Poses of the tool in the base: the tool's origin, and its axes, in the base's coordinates. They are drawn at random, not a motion.
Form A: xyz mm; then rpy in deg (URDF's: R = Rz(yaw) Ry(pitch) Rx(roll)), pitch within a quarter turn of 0, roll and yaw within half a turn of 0.
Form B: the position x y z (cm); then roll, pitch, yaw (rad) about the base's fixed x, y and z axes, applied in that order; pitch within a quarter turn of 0, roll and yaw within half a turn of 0. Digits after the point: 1 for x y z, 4 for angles.
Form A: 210, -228, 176, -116.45, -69.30, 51.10
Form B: 21.0, -22.8, 17.6, -2.0324, -1.2095, 0.8919
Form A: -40, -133, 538, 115.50, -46.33, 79.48
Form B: -4.0, -13.3, 53.8, 2.0159, -0.8086, 1.3872
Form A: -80, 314, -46, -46.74, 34.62, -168.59
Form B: -8.0, 31.4, -4.6, -0.8158, 0.6042, -2.9425
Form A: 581, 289, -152, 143.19, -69.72, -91.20
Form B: 58.1, 28.9, -15.2, 2.4991, -1.2168, -1.5917
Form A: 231, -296, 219, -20.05, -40.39, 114.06
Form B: 23.1, -29.6, 21.9, -0.3499, -0.7049, 1.9907
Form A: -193, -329, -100, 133.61, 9.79, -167.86
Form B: -19.3, -32.9, -10.0, 2.3319, 0.1709, -2.9297
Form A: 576, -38, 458, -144.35, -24.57, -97.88
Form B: 57.6, -3.8, 45.8, -2.5194, -0.4288, -1.7083
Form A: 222, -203, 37, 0.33, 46.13, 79.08
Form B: 22.2, -20.3, 3.7, 0.0058, 0.8051, 1.3802
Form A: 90, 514, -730, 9.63, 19.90, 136.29
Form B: 9.0, 51.4, -73.0, 0.1681, 0.3473, 2.3787
